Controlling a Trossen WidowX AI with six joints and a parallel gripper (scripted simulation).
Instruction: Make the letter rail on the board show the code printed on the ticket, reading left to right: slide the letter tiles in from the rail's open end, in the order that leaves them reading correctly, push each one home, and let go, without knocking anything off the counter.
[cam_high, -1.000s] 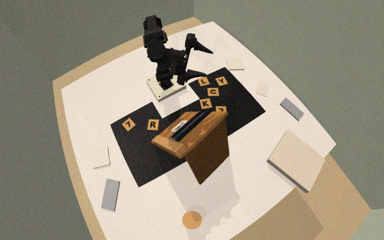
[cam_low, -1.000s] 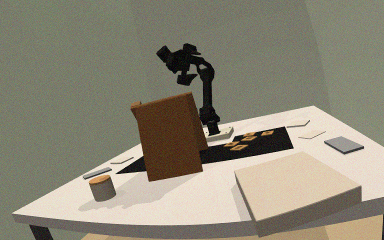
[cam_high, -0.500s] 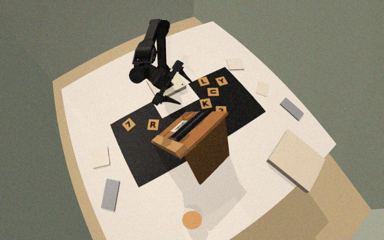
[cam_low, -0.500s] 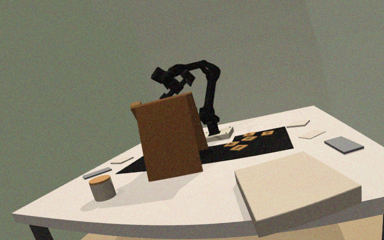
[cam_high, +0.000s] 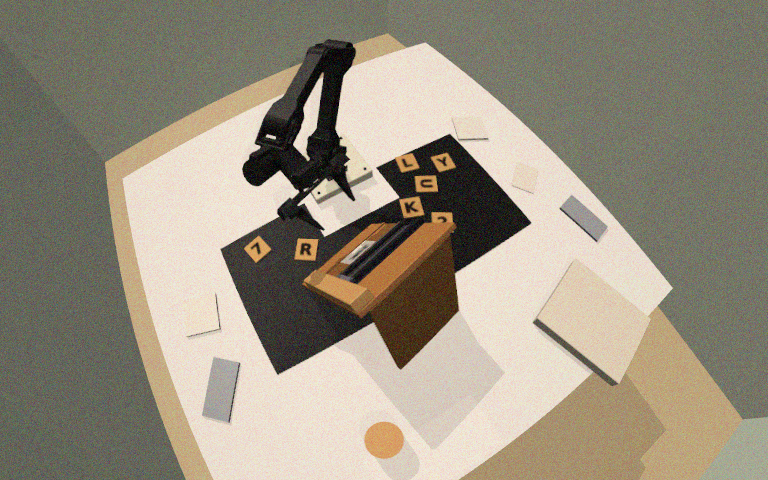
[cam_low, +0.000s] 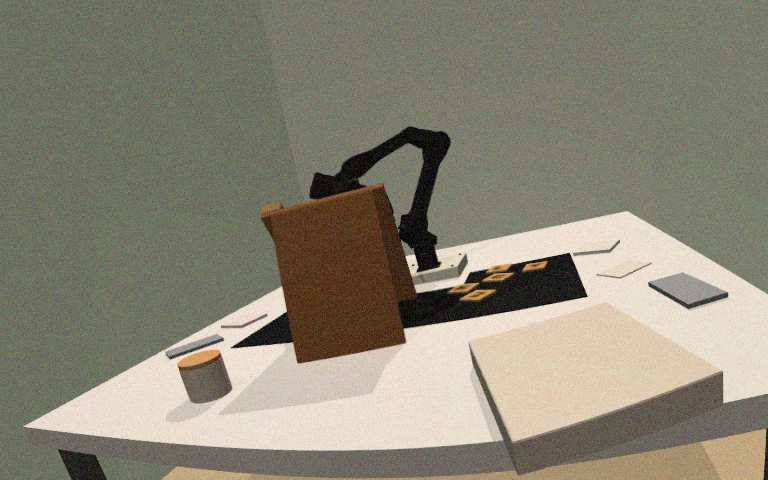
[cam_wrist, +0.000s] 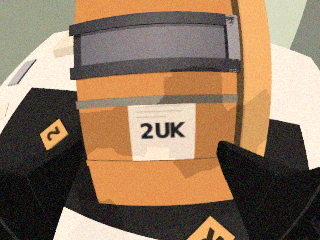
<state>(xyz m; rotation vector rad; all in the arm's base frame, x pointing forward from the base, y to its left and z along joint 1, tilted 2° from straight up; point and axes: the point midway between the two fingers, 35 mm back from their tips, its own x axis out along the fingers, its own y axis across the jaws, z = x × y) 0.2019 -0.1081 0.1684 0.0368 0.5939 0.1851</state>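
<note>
The k tile is 210 mm to the left of my gripper tip and 170 mm below it. Also, from my gripper tip: letter tile: 80 mm ahead, 250 mm to the left, 170 mm below; black mat: 30 mm behind, 90 mm to the left, 170 mm below; white ticket: 60 mm ahead, 80 mm below.
</note>
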